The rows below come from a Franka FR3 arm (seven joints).
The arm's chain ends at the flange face. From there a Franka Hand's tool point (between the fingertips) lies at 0.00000 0.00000 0.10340 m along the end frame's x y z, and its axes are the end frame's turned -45 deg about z.
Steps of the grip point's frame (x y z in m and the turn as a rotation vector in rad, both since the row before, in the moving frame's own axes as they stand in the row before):
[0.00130, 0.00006, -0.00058, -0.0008, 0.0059, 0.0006]
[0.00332, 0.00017, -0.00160, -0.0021, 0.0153, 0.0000]
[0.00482, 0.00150, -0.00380, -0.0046, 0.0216, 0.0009]
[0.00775, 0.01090, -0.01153, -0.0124, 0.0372, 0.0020]
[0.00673, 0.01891, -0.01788, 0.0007, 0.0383, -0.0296]
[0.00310, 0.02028, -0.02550, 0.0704, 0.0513, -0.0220]
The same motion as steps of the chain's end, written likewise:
[0.00047, -0.00050, -0.00058, 0.0036, 0.0047, 0.0006]
[0.00120, -0.00126, -0.00159, 0.0093, 0.0123, 0.0000]
[0.00255, -0.00111, -0.00377, 0.0120, 0.0185, 0.0009]
[0.00956, 0.00404, -0.01145, 0.0175, 0.0351, 0.0020]
[0.01542, 0.01150, -0.01780, 0.0276, 0.0266, -0.0296]
[0.01802, 0.02102, -0.02511, 0.0861, -0.0135, -0.0220]

